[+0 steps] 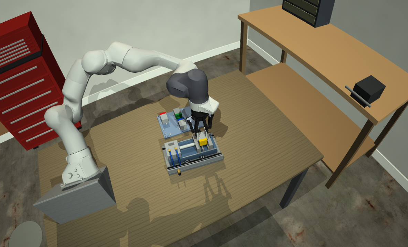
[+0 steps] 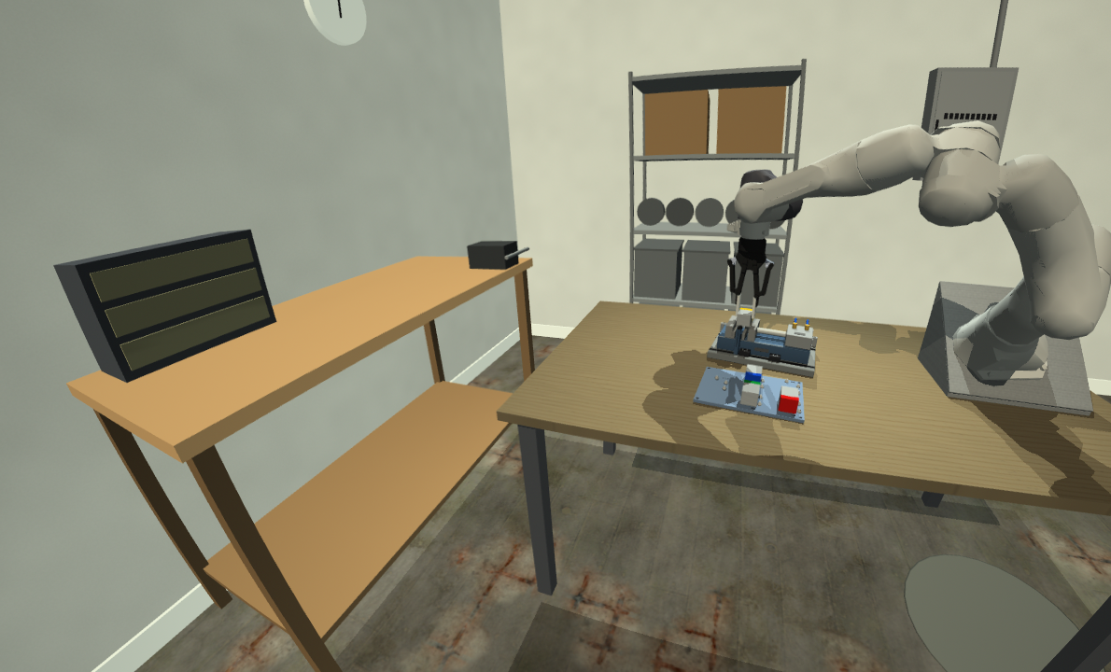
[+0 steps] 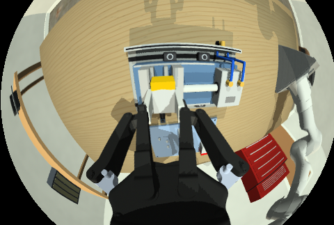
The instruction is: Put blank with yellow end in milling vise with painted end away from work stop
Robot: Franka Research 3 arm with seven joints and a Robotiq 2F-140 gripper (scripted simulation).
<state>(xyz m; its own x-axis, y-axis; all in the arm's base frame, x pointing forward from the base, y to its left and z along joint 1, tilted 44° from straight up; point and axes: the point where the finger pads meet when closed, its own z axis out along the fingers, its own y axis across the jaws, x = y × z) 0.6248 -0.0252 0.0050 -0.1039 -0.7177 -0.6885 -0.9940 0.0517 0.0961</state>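
The fixed jaw is 40 mm ahead of my hand and 70 mm below it. Also, from my hand: vise 60 mm behind, 10 mm to the left, 110 mm below; hosed end block 160 mm behind, 20 mm to the left, 70 mm below; work stop 10 mm ahead, 50 mm to the left, 60 mm below.
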